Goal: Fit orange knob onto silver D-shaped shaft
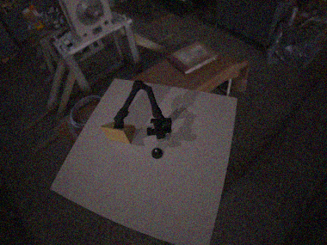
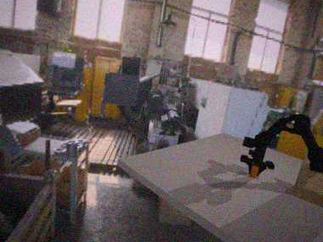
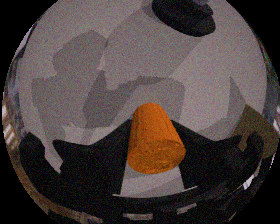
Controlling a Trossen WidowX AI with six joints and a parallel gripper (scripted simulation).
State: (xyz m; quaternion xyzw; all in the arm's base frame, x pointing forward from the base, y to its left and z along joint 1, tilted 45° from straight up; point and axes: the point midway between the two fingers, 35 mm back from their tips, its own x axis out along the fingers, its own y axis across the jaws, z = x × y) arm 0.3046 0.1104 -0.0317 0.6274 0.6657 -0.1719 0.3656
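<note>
Now: gripper tip 3 cm below the orange knob. Round my gripper tip: round dark pedestal (16 cm to the right, 2 cm above).
</note>
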